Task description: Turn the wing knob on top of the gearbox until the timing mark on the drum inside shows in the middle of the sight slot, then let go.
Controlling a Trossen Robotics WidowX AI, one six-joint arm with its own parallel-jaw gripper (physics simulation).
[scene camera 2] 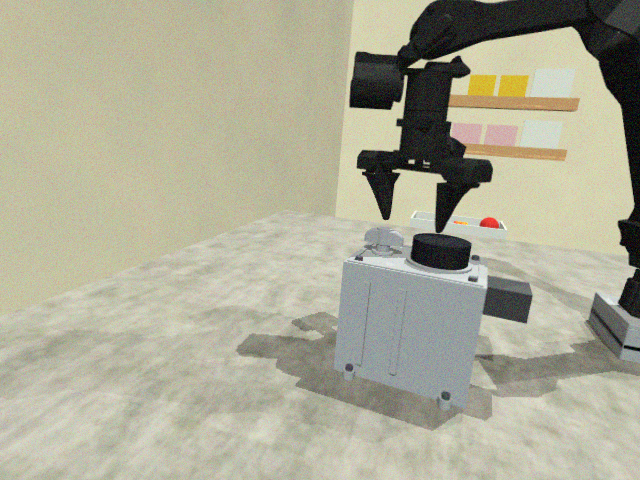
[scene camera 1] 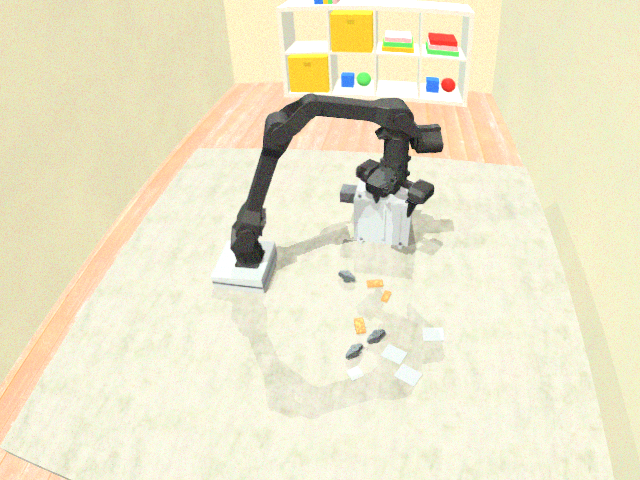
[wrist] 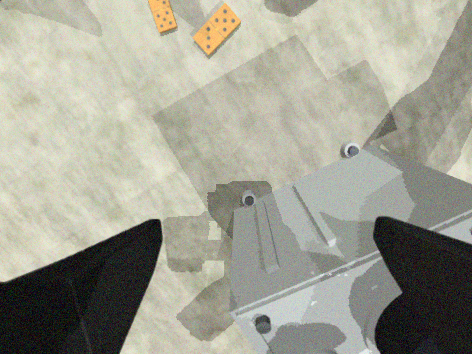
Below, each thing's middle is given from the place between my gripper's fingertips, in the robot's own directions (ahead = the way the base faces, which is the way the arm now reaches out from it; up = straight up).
Labels:
Now: the small grey wing knob (scene camera 2: 384, 237) 2 cm ahead of my hand, 11 cm to the left of it and 2 cm below it. From my hand the other things lie so: gearbox (scene camera 2: 411, 320): 5 cm behind, 11 cm to the left, 7 cm below.

